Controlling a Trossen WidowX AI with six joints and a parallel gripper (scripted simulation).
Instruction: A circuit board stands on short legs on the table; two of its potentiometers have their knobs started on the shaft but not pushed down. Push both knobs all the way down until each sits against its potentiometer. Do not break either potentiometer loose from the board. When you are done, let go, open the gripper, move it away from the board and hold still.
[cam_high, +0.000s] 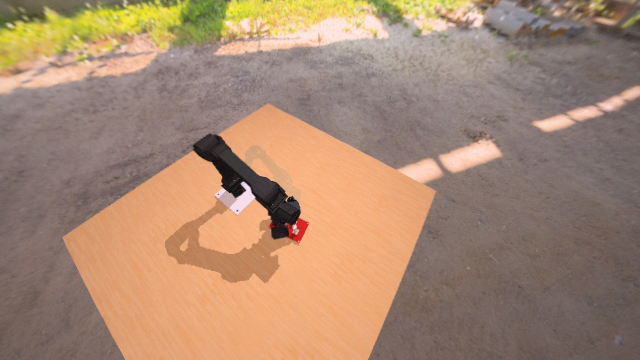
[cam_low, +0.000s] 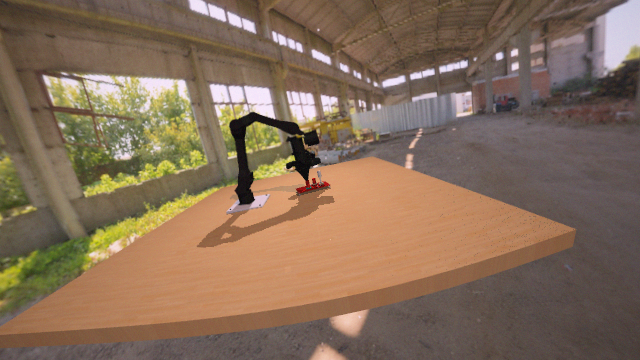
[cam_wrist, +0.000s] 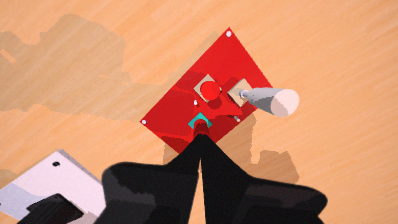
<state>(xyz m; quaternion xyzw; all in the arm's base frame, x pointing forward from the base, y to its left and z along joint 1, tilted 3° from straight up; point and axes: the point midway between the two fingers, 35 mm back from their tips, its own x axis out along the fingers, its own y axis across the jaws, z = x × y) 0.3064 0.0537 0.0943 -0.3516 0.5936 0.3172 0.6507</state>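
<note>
Now: gripper tip 6 cm short of the grey knob, 2 cm to the right of it and 1 cm below it. The rest, counted from my gripper tip: red knob: 2 cm below.
</note>
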